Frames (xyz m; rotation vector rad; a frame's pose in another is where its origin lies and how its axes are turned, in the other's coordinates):
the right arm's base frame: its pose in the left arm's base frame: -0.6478 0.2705 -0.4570 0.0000 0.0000 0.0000
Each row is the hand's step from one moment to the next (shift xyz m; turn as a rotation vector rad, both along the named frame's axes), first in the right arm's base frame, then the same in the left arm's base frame.
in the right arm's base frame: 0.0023 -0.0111 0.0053 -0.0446 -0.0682 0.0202
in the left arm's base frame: 0.0023 -0.0111 0.0053 -0.0446 -0.0682 0.0202
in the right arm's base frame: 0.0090 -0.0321 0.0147 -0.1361 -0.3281 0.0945
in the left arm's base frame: 0.0090 -0.0321 0.0147 -0.1361 -0.3281 0.0945
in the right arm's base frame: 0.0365 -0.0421 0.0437 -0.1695 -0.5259 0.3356
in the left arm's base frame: 0.0365 -0.0421 0.0437 -0.1695 -0.5259 0.3356
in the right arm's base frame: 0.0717 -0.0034 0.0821 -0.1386 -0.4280 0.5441
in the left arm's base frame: 0.0717 -0.0034 0.0821 -0.1386 -0.4280 0.5441
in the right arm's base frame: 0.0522 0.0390 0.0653 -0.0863 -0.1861 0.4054
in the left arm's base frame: 0.0522 0.0390 0.0653 -0.0863 -0.1861 0.4054
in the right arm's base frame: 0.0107 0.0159 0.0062 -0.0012 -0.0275 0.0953
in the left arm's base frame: 0.0107 0.0159 0.0062 -0.0012 -0.0275 0.0953
